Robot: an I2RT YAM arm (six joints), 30 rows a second.
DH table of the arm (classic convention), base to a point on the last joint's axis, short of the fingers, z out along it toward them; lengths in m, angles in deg. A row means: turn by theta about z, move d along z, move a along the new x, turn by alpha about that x. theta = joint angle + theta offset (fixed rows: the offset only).
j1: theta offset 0, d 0.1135, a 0.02, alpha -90
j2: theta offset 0, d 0, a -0.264, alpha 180
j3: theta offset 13.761, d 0, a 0.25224, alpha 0
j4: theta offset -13.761, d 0, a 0.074, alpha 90
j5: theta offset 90, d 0, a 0, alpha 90
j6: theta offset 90, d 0.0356, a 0, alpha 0
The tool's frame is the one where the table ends.
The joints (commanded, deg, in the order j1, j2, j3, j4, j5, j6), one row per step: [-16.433 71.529 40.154 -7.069 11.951 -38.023]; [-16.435 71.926 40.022 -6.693 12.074 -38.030]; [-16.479 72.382 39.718 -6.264 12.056 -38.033]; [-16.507 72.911 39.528 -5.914 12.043 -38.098]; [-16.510 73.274 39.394 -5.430 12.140 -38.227]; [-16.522 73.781 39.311 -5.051 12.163 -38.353]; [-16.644 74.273 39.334 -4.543 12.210 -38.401]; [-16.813 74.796 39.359 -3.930 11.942 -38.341]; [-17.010 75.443 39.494 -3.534 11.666 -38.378]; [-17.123 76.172 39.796 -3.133 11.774 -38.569]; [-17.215 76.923 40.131 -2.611 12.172 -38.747]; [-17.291 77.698 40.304 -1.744 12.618 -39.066]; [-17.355 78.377 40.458 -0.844 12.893 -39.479]
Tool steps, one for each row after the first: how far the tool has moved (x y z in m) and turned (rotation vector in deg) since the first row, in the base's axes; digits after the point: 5 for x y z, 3 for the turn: [0.00077 -0.00031 -0.00186 -0.035 0.171 -0.094]; [0.00123 -0.00065 -0.00488 0.067 0.487 -0.122]; [0.00200 -0.00100 -0.00769 0.136 0.866 -0.100]; [0.00278 -0.00131 -0.00927 -0.005 0.949 -0.099]; [0.00379 -0.00168 -0.01135 -0.043 1.208 -0.051]; [0.00503 -0.00267 -0.01259 -0.114 1.199 -0.180]; [0.00644 -0.00376 -0.01384 0.056 1.015 -0.178]; [0.00804 -0.00504 -0.01536 0.233 1.091 -0.137]; [0.01024 -0.00634 -0.01631 0.049 1.215 -0.216]; [0.01264 -0.00780 -0.01700 -0.339 1.262 -0.509]; [0.01503 -0.00921 -0.01822 -0.894 1.228 -0.739]; [0.01731 -0.01043 -0.01911 -1.442 1.099 -0.771]
